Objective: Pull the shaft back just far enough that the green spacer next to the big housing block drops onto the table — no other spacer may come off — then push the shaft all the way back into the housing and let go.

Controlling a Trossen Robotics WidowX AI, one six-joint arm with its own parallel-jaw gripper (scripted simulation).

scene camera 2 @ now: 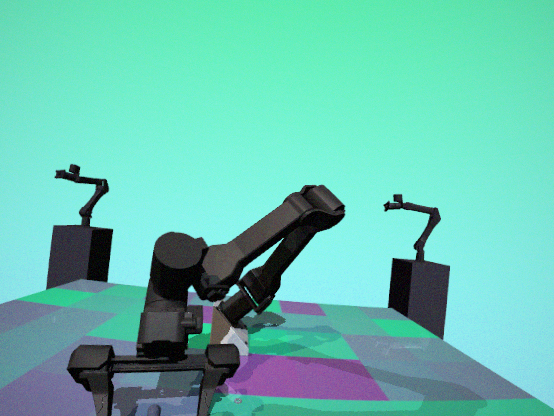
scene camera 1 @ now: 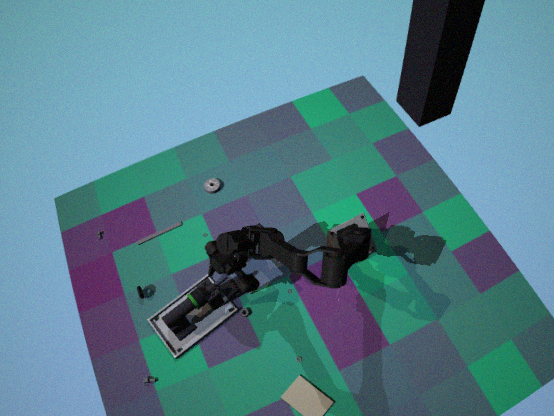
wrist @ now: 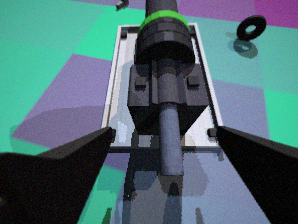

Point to a dark support block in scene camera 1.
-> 179, 324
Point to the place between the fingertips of my gripper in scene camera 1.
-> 218, 286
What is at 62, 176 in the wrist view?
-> My gripper.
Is my gripper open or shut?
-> Open.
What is my gripper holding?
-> Nothing.
